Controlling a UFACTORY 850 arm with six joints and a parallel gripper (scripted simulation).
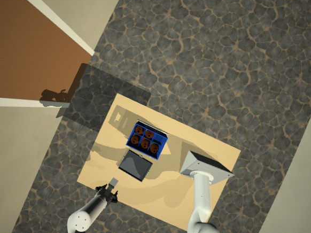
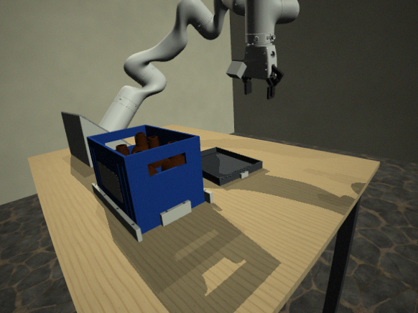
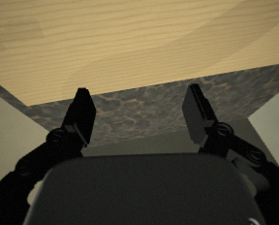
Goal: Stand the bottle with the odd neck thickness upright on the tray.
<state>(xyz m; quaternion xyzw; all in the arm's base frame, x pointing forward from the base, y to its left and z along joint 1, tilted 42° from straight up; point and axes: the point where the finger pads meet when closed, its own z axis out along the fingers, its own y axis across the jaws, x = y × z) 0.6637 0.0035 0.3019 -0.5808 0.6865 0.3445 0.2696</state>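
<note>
The blue crate lies 380 mm to the right of my hand, 160 mm below it and 150 mm behind it. From my hand the other things lie so: brown bottle (320 mm to the right, 230 mm behind, 160 mm below); dark tray (240 mm below, 110 mm behind, 100 mm to the right).
</note>
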